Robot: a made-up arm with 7 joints.
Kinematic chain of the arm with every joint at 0, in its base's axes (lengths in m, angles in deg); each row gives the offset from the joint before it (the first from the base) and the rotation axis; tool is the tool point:
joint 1: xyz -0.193 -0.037 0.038 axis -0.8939 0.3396 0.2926
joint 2: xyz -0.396 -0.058 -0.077 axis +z
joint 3: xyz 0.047 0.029 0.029 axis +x
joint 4: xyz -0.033 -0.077 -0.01 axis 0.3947 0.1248 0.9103
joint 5: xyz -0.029 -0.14 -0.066 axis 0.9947 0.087 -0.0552
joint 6: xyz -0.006 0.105 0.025 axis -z
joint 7: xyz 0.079 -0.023 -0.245 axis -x
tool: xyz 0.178 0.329 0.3
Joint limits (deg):
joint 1: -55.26..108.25
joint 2: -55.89..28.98
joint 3: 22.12..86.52
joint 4: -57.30..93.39
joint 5: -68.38..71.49
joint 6: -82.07..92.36
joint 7: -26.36..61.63
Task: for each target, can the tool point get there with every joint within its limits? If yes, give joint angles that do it. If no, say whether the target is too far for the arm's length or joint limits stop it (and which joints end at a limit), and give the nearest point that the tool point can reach.
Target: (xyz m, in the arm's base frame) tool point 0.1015 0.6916 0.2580
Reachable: no: joint limits stop it (at a limit: joint 1, joint 3, joint 5, joint 7) | nearest point 0.0414 0.6384 0.2211 | short by 0.088 m
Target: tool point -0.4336 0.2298 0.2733
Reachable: yes | joints 83.26 -46.40 48.39 63.98 23.74 14.33 18.00
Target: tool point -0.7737 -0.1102 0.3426
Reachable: yes | joints 20.46 -18.92 35.45 68.22 22.03 -29.55 9.15
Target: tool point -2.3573 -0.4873 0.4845
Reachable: no: too far | nearest point -1.3244 -0.3331 0.2589 | short by 1.068 m
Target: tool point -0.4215 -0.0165 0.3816
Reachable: yes | joints 34.73 -28.33 73.83 34.30 19.30 6.08 16.16
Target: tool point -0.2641 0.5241 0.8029
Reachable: no: joint limits stop it (at a limit: joint 1, joint 3, joint 4, joint 5, joint 7) | nearest point -0.3067 0.3654 0.7005 | short by 0.194 m
